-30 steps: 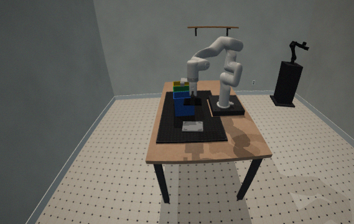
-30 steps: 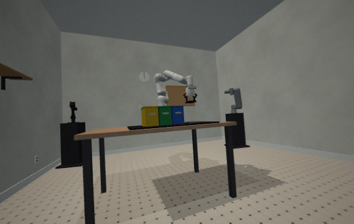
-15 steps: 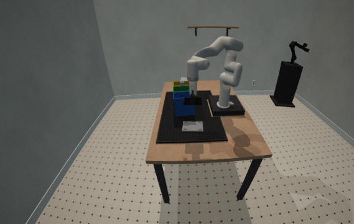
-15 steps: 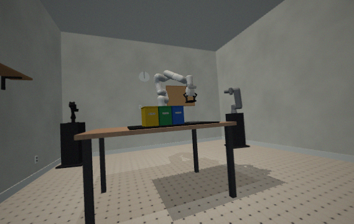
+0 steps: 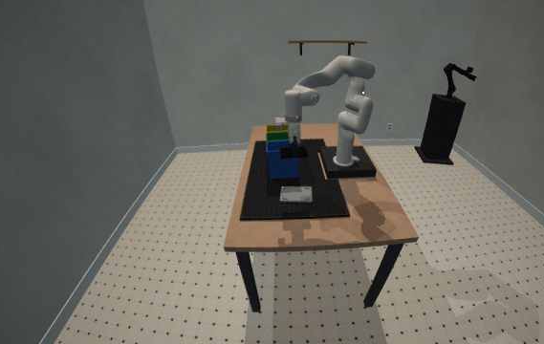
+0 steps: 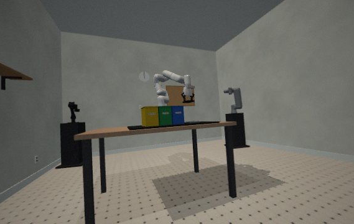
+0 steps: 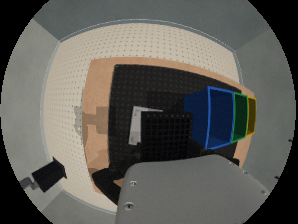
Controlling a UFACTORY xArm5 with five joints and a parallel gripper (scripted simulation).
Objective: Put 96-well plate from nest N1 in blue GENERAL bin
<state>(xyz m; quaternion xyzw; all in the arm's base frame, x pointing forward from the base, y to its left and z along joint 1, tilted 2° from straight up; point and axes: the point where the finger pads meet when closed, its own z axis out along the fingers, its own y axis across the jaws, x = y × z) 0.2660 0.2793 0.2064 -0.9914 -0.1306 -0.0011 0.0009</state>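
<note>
My gripper is now 90 mm short of the blue general bin, 180 mm to the left of it and 160 mm above it. The rest, counted from my hand: 96-well plate (10 mm below); then grey plate nest (20 mm behind, 30 mm to the left, 240 mm below); then green bin (130 mm ahead, 300 mm to the right, 160 mm below).
</note>
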